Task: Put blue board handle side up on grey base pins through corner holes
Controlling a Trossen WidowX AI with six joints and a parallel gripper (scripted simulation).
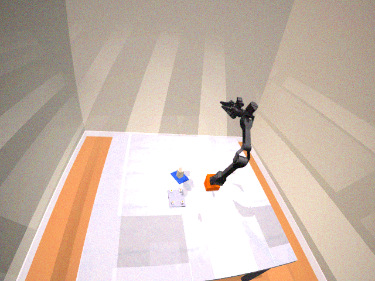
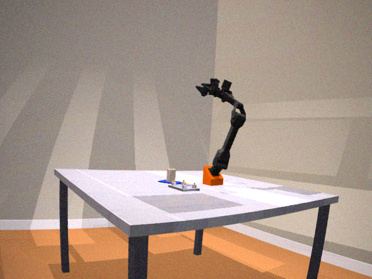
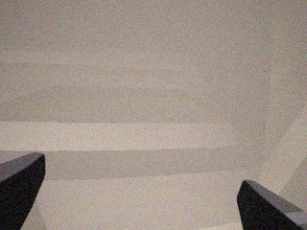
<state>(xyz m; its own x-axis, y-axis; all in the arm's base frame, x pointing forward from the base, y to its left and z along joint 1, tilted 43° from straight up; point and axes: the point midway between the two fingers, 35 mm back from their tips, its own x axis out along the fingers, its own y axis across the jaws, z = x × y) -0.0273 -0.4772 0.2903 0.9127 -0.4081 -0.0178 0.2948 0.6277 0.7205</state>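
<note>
Now: the blue board 600 mm below my gripper tip, 200 mm ahead of it and 40 mm to the left of it. From my gripper tip the other things lie so: grey base: 620 mm below, 260 mm ahead, 240 mm to the left.
</note>
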